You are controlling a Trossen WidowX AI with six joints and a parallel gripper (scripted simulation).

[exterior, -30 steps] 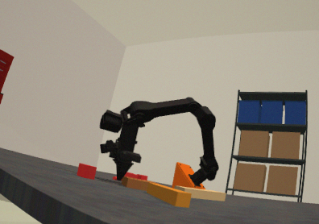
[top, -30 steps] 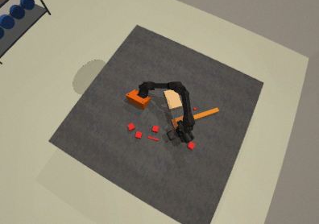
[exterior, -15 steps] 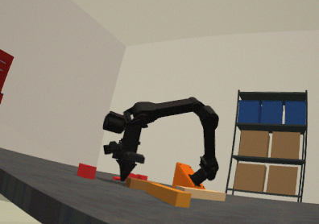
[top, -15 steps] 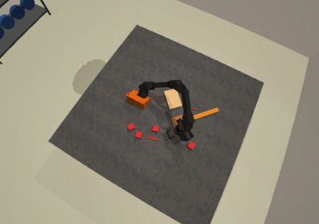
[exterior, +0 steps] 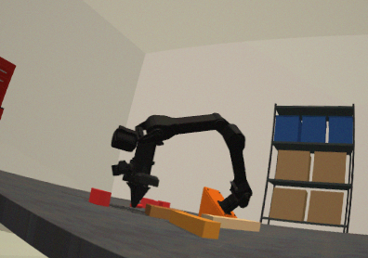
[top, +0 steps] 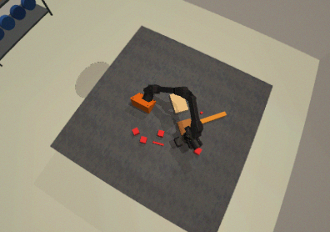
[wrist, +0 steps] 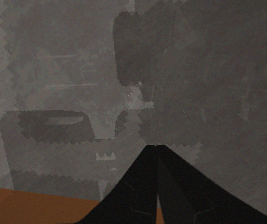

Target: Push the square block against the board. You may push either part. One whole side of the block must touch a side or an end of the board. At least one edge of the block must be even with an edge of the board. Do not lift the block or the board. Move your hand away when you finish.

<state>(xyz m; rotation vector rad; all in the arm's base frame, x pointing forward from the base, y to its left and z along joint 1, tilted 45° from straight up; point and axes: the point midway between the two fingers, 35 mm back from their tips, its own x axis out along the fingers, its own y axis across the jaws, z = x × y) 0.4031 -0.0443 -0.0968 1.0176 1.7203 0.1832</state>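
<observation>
The square block lies 80 mm to the left of my gripper tip and 50 mm behind it. From my gripper tip the other things lie so: thin red strip 160 mm behind, 130 mm to the right; then orange board 250 mm to the left, 90 mm ahead, 10 mm above.
</observation>
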